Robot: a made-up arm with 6 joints. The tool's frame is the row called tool. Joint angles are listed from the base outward.
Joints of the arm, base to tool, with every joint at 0 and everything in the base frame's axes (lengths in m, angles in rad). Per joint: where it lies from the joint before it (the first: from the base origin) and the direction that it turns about. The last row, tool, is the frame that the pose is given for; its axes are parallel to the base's.
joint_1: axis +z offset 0 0 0.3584
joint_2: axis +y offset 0 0 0
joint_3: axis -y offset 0 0 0.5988
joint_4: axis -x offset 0 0 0
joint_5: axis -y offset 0.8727 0 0
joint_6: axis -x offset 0 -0.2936 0
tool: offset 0 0 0
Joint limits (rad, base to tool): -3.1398..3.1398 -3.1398..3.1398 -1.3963..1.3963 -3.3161..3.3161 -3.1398..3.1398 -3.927..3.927
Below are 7 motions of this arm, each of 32 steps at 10 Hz.
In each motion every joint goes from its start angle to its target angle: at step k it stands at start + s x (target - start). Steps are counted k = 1, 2, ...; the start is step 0. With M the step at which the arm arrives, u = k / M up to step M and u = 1 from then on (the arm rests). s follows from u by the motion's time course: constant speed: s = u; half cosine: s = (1 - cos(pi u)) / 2; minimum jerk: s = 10 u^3 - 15 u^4 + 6 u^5.
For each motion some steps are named. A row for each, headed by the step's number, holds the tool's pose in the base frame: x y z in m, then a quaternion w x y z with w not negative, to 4 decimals.
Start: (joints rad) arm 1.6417 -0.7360 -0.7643 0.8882 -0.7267 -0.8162
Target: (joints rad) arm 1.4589 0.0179 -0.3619 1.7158 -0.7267 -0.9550
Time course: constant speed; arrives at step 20
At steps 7, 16, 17, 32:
7: 0.1080 0.6320 1.0283 0.8455 -0.2994 0.0602 0.4381
16: 0.0693 0.8385 0.9657 0.8272 -0.4166 -0.0432 0.3746
17: 0.0668 0.8613 0.9521 0.8227 -0.4292 -0.0545 0.3688
32: 0.0616 0.9279 0.9034 0.8063 -0.4662 -0.0878 0.3534

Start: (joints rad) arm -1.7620 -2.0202 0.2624 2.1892 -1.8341 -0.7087
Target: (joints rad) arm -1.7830 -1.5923 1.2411 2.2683 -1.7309 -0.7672
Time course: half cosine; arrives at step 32
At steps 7, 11, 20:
7: 0.4253 1.2734 0.5824 0.3656 -0.0631 0.6774 0.6352
11: 0.4414 1.3185 0.5537 0.3650 -0.0633 0.7058 0.6038
20: 0.4799 1.4038 0.4646 0.3626 -0.0658 0.7780 0.5088

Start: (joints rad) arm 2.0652 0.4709 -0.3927 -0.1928 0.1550 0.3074
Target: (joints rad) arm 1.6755 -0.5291 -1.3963 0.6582 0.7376 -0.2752
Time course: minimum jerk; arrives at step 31
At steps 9, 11, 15, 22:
9: -0.0471 0.7952 0.2507 0.4961 -0.2991 0.0994 0.8091
11: -0.0040 0.7636 0.2804 0.5059 -0.2796 0.0830 0.8118
15: 0.0859 0.6711 0.3320 0.5177 -0.2314 0.0464 0.8224
22: 0.1756 0.4919 0.3458 0.5003 -0.1565 0.0023 0.8516

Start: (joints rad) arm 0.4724 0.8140 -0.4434 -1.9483 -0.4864 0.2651
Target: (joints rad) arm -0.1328 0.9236 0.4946 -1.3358 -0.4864 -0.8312
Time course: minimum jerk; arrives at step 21
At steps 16, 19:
16: 1.0909 -0.1372 0.0493 0.3959 0.8525 0.3059 -0.1514
19: 1.1303 -0.2134 0.0927 0.3862 0.8690 0.2706 -0.1499

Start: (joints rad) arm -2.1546 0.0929 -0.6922 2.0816 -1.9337 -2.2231
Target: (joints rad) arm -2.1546 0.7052 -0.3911 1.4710 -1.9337 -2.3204
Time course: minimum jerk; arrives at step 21
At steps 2, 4, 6, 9, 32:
2: -0.3531 -0.7927 0.5172 0.2445 0.2822 -0.1045 0.9218
4: -0.3657 -0.7994 0.5073 0.2512 0.2713 -0.1085 0.9228
6: -0.3927 -0.8128 0.4840 0.2662 0.2479 -0.1173 0.9241
9: -0.4548 -0.8389 0.4189 0.3035 0.1939 -0.1388 0.9225
32: -0.6014 -0.8572 0.1716 0.4196 0.0580 -0.2036 0.8827

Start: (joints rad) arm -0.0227 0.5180 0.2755 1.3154 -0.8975 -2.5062
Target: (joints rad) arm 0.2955 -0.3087 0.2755 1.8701 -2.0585 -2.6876
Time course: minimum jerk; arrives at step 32
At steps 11, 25, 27, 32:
11: 1.0831 0.0150 1.1664 0.7302 0.4304 -0.1943 -0.4938
25: 0.4295 0.1978 1.6210 0.4237 0.4690 -0.5792 -0.5148
27: 0.3818 0.1977 1.6354 0.3936 0.4744 -0.5957 -0.5150
32: 0.3491 0.1968 1.6442 0.3724 0.4781 -0.6061 -0.5152

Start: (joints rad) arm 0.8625 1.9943 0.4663 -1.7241 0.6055 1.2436
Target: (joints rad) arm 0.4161 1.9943 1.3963 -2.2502 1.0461 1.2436
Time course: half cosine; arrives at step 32
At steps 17, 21, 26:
17: 0.5623 0.5533 -0.7696 0.8517 -0.0371 0.4418 -0.2795
21: 0.7303 0.6074 -0.7071 0.8428 0.0554 0.4046 -0.3505
26: 0.8931 0.6293 -0.6183 0.8209 0.1443 0.3693 -0.4109

